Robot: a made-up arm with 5 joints. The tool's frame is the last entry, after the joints. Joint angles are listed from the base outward. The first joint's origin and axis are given. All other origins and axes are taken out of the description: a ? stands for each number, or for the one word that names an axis. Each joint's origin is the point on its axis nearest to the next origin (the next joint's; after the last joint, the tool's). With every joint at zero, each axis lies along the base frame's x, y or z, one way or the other. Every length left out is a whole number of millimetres.
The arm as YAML. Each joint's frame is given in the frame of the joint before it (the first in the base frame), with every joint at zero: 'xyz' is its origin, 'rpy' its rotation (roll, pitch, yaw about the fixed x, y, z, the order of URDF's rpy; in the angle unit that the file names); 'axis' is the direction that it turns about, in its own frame. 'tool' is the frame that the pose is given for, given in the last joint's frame.
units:
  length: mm
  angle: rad
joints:
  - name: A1
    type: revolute
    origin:
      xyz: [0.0, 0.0, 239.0]
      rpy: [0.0, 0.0, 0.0]
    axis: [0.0, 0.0, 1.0]
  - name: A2
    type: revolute
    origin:
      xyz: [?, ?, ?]
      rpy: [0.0, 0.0, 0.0]
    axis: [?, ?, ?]
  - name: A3
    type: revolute
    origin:
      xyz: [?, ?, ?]
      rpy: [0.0, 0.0, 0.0]
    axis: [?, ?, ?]
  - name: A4
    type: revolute
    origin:
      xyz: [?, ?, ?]
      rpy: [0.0, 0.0, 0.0]
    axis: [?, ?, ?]
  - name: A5
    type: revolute
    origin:
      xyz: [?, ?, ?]
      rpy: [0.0, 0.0, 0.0]
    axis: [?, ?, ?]
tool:
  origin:
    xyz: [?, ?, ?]
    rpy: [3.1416, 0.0, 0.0]
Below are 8 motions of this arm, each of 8 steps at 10 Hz.
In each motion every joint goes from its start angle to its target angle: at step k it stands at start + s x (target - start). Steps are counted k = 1, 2, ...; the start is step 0. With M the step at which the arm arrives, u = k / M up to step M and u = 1 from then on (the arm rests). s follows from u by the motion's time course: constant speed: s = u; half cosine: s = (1 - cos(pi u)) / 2; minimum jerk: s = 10 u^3 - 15 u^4 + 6 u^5.
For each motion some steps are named. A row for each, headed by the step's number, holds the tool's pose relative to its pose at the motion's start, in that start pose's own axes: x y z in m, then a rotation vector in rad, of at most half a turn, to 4 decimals.
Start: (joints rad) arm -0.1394 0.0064 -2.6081 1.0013 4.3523
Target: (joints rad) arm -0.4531 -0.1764 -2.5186 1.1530 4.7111
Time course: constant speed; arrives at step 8
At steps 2, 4, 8:
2: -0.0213 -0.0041 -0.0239 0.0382 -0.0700 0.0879
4: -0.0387 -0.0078 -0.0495 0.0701 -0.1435 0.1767
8: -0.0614 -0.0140 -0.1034 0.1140 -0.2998 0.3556

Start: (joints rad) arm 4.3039 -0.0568 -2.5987 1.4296 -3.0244
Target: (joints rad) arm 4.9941 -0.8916 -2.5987 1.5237 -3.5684
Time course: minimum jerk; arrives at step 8
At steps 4, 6, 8:
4: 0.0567 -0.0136 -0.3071 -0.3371 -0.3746 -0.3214
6: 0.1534 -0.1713 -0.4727 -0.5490 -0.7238 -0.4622
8: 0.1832 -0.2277 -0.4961 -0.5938 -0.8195 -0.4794

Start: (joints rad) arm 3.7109 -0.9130 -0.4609 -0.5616 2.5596
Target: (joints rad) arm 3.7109 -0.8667 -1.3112 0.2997 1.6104
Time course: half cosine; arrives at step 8
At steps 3, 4, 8:
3: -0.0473 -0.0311 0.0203 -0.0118 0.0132 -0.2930
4: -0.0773 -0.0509 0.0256 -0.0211 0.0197 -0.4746
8: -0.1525 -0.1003 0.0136 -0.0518 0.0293 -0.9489

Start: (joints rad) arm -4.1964 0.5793 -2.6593 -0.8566 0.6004
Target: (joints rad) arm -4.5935 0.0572 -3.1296 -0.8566 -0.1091
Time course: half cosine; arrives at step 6
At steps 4, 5, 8:
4: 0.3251 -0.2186 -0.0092 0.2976 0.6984 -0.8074
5: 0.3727 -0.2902 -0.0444 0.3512 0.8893 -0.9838
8: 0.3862 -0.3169 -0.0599 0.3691 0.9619 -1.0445

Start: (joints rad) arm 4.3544 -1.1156 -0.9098 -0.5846 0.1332
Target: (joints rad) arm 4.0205 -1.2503 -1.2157 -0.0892 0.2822
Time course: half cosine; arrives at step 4
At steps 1, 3, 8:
1: 0.0124 -0.0117 -0.0026 -0.0258 -0.0044 -0.0202
3: 0.0620 -0.0865 -0.0240 -0.1561 -0.0162 -0.1153
8: 0.0691 -0.1058 -0.0299 -0.1840 -0.0166 -0.1345

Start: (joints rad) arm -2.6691 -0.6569 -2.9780 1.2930 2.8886
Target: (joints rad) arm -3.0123 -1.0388 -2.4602 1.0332 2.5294
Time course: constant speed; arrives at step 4
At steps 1, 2, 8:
1: -0.0206 0.0269 -0.0348 0.0671 -0.0118 -0.1505
2: -0.0363 0.0606 -0.0684 0.1336 -0.0182 -0.3027
8: -0.0502 0.1453 -0.1284 0.2646 -0.0147 -0.6112

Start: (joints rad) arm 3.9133 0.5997 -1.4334 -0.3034 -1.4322
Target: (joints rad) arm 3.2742 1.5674 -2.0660 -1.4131 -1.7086
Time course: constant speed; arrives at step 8
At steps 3, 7, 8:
3: -0.1861 -0.0565 0.0738 -0.3079 -0.2046 -0.0340
7: -0.4138 -0.2429 0.0404 -0.6705 -0.5562 -0.1724
8: -0.4529 -0.3052 0.0115 -0.7495 -0.6554 -0.2229

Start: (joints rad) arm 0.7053 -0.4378 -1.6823 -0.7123 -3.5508
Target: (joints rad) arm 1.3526 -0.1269 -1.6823 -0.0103 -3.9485
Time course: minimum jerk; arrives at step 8
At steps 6, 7, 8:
6: 0.1792 0.2656 0.0287 -0.8273 0.4998 0.1056
7: 0.1818 0.3008 0.0180 -0.9322 0.5136 0.1052
8: 0.1820 0.3073 0.0158 -0.9518 0.5154 0.1049

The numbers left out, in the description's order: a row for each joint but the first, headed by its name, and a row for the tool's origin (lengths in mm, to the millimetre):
A2: xyz 0.0 0.0 0.0, axis 0.0 1.0 0.0
A3: xyz 80.0 0.0 428.0, axis 0.0 1.0 0.0
A4: xyz 52.0 0.0 -230.0, axis 0.0 1.0 0.0
A5: xyz 112.0 0.0 -143.0, axis 0.0 0.0 -1.0
tool: xyz 0.0 0.0 0.0

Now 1 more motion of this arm.
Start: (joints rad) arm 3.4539 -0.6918 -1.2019 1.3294 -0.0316
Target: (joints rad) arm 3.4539 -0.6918 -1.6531 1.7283 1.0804
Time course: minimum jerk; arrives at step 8
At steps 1, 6, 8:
1: 0.0001 0.0000 -0.0018 0.0000 0.0008 0.0179
6: -0.0107 -0.0003 -0.0986 0.0220 0.0437 0.9967
8: -0.0143 -0.0005 -0.1093 0.0276 0.0477 1.1117

